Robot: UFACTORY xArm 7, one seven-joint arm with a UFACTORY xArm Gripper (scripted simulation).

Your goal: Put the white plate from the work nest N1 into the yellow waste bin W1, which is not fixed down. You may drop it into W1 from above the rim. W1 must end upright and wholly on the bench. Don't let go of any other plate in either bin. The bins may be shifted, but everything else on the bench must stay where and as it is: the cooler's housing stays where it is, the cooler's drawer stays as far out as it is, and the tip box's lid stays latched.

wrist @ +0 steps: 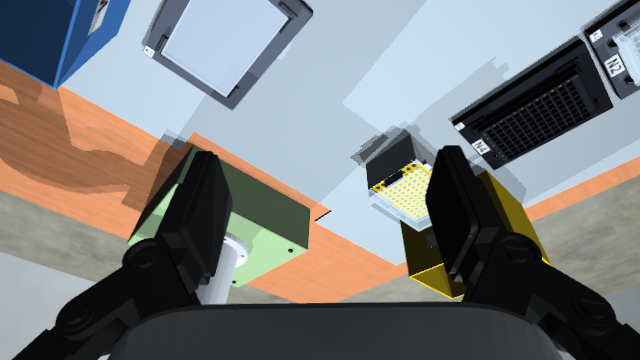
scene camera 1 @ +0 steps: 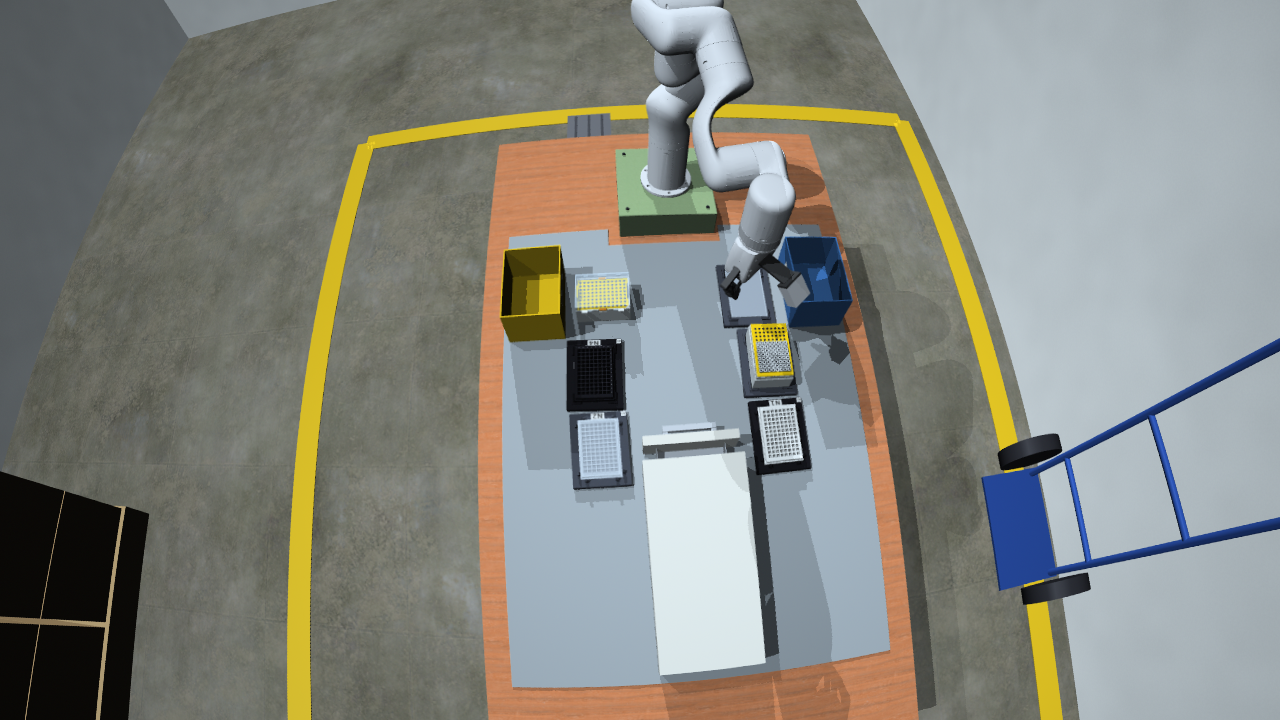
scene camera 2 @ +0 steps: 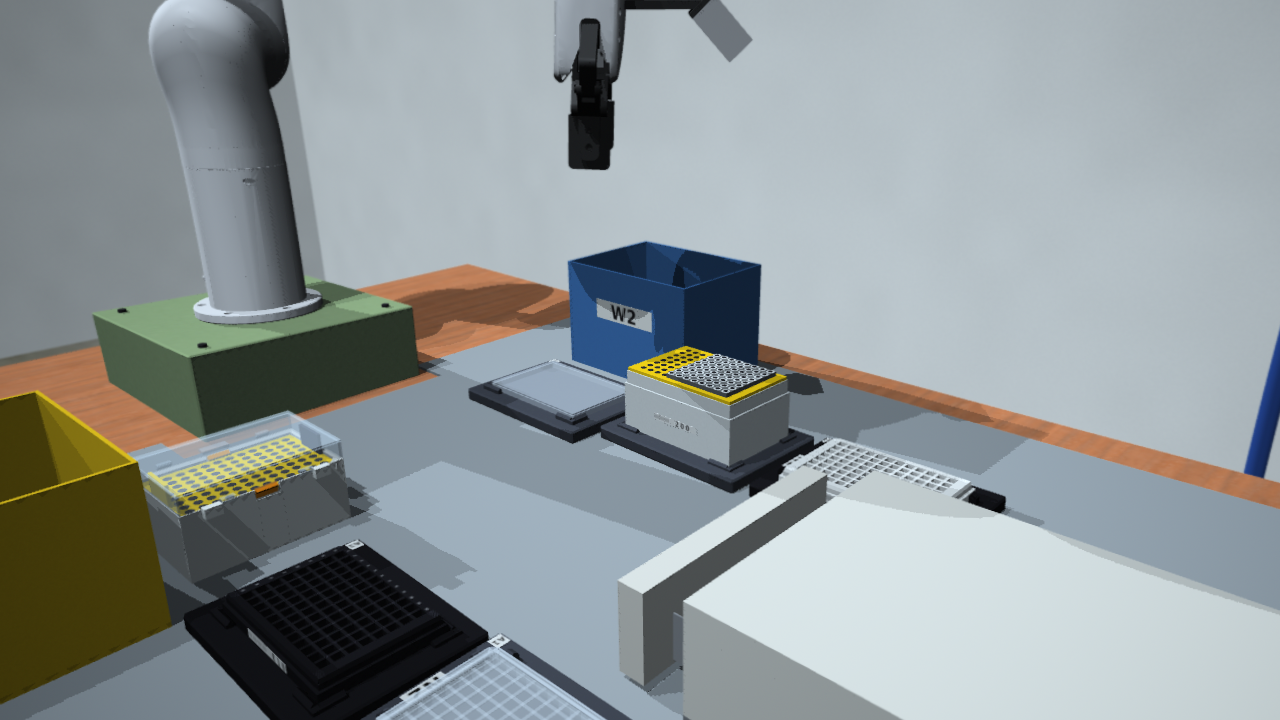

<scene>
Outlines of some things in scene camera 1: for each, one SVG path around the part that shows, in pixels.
My gripper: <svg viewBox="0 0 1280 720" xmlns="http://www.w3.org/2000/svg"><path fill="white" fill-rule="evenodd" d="M738 228L738 237L730 250L725 264L725 270L730 273L720 285L725 294L737 300L742 283L746 283L762 268L780 282L777 286L787 306L797 308L810 294L801 272L791 271L773 256L774 250L779 246L768 252L755 251L746 246L739 236Z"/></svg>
A white plate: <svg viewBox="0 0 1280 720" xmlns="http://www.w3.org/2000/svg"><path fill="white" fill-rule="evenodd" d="M795 404L757 408L764 465L803 461Z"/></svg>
A white cooler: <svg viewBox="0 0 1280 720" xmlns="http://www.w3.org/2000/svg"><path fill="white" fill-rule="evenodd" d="M739 428L716 430L716 422L662 426L662 433L665 435L642 436L643 454L656 453L656 459L642 460L642 474L660 675L710 671L766 663L745 451L726 452L726 447L736 447L740 439Z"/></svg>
A black plate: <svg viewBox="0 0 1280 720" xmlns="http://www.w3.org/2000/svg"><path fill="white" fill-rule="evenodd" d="M574 346L574 401L615 401L613 345Z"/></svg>
</scene>
